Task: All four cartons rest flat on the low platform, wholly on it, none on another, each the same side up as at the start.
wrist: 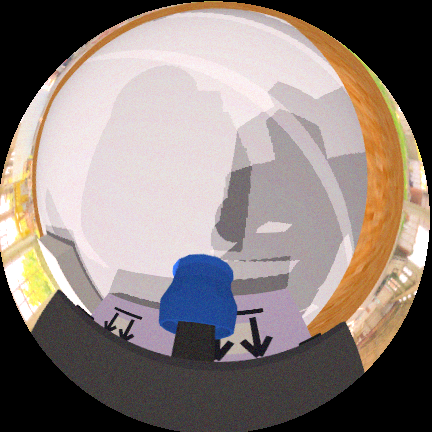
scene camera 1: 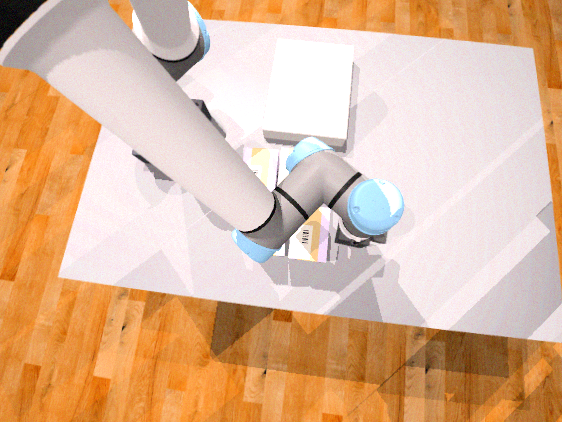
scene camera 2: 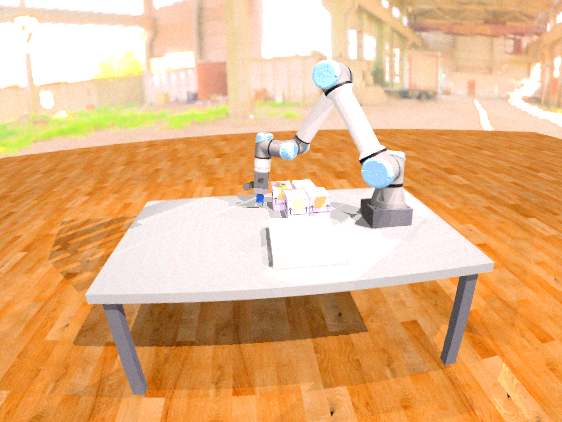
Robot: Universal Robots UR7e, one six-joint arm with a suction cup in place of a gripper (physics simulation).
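Pixels of known places: hand, tool point: (wrist: pixel 202 277) (scene camera 2: pixel 259 201); arm's base, link origin: (scene camera 2: pixel 388 203).
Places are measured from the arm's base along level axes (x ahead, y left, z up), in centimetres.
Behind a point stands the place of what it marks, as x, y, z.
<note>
Several small lilac cartons with yellow and orange faces (scene camera 2: pixel 295 201) (scene camera 1: pixel 310 236) stand close together on the table, just off the near end of the low white platform (scene camera 1: pixel 309 86) {36.7, 22.6, -2.4} (scene camera 2: pixel 313 247) {33.8, 34.7, -2.4}. The arm hides most of them in scene camera 1. The platform's top is bare. My blue suction cup (wrist: pixel 200 282) (scene camera 2: pixel 259 198) hangs low over bare table right beside the cartons and holds nothing. In the wrist view, a lilac carton side with black arrows (wrist: pixel 273 322) {50.5, -23.7, -3.2} shows just behind the cup.
The white table (scene camera 1: pixel 453 136) {82.8, 19.4, -7.2} (scene camera 2: pixel 181 254) {81.2, 29.6, -7.2} stands on a wooden floor. The robot's dark base (scene camera 2: pixel 386 213) {2.8, 8.6, -1.0} sits on the table on the other side of the cartons from the cup. The forearm and wrist (scene camera 1: pixel 313 186) {43.3, -16.6, 24.6} hang over the cartons.
</note>
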